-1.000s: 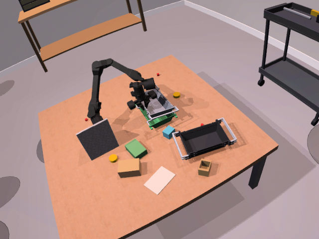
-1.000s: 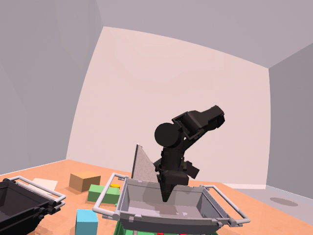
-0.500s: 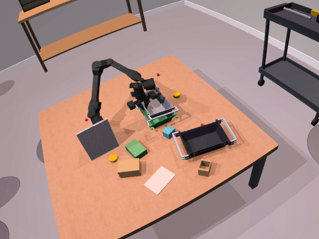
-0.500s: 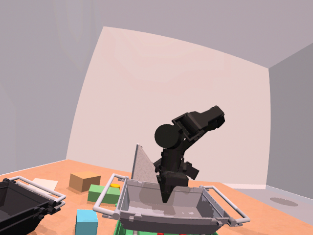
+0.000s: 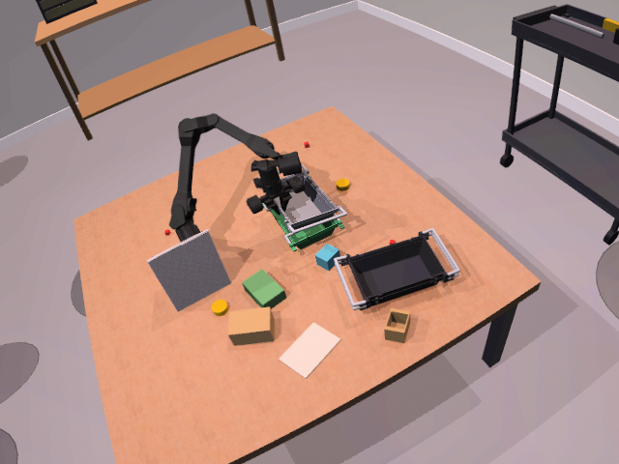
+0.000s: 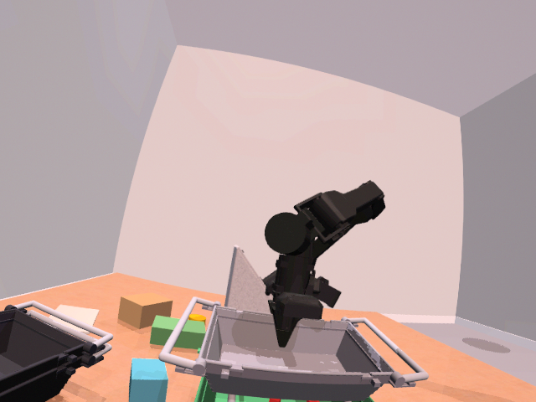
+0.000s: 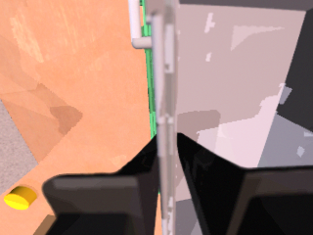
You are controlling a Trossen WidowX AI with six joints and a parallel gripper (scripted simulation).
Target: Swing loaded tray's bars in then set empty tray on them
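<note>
Now: gripper tip 7 cm short of the grey tray, 1 cm to the left of it and 3 cm below it. Round my gripper tip: white sheet (19 cm behind, 44 cm to the right, 9 cm below); blue cube (3 cm ahead, 21 cm to the right, 7 cm below); green block (19 cm behind, 18 cm to the right, 7 cm below).
</note>
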